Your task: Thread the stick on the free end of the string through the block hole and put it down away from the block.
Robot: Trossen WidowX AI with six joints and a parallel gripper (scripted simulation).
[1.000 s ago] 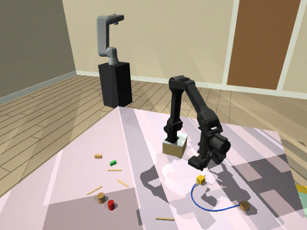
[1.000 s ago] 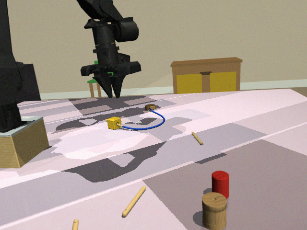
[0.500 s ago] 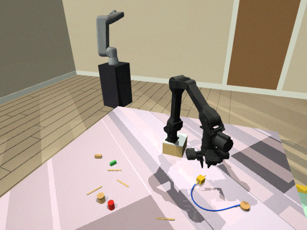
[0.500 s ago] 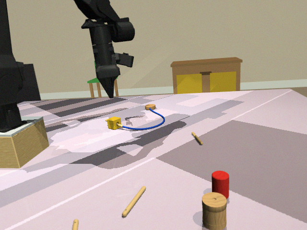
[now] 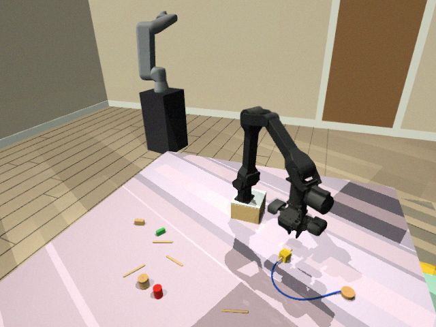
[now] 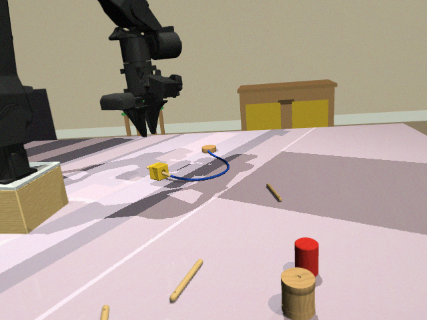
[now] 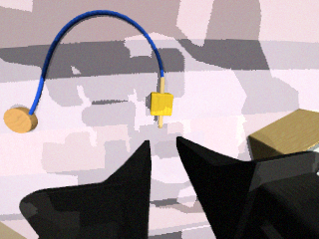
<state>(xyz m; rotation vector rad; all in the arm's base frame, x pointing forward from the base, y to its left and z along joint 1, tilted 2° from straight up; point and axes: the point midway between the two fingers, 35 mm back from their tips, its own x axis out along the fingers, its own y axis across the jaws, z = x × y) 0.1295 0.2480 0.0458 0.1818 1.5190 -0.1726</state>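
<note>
Right now my gripper tip is 20 mm short of the yellow block, 10 mm to the left of it and 80 mm above it. Round my gripper tip: red cylinder 360 mm ahead, 290 mm to the right, 80 mm below; then round wooden button 60 mm ahead, 200 mm to the left, 90 mm below; then thin wooden stick 30 mm ahead, 20 mm to the right, 80 mm below.
</note>
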